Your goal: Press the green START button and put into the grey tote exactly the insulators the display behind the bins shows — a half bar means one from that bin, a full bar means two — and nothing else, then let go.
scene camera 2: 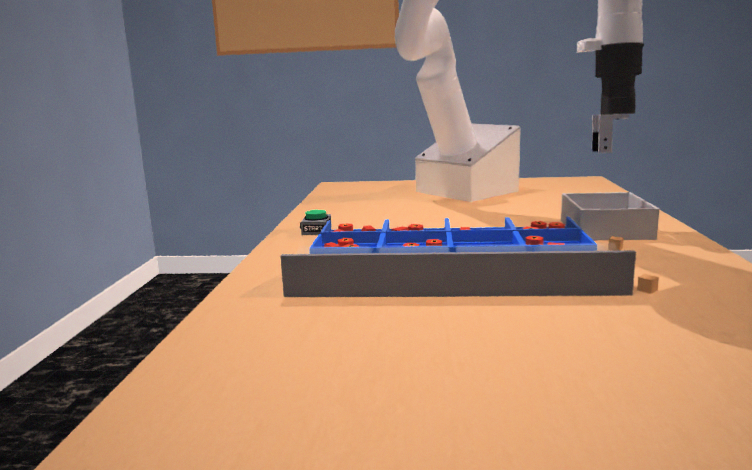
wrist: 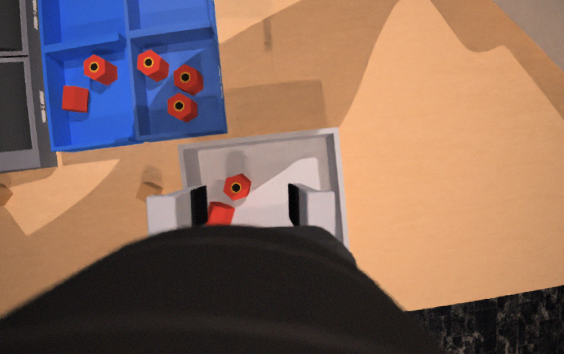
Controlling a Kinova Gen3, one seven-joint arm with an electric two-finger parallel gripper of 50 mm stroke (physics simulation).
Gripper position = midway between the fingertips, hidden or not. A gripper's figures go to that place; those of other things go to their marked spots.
Labels:
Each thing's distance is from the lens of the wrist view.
gripper point(wrist: 248, 202): 0.18 m
grey tote point(wrist: 313, 158): 0.32 m

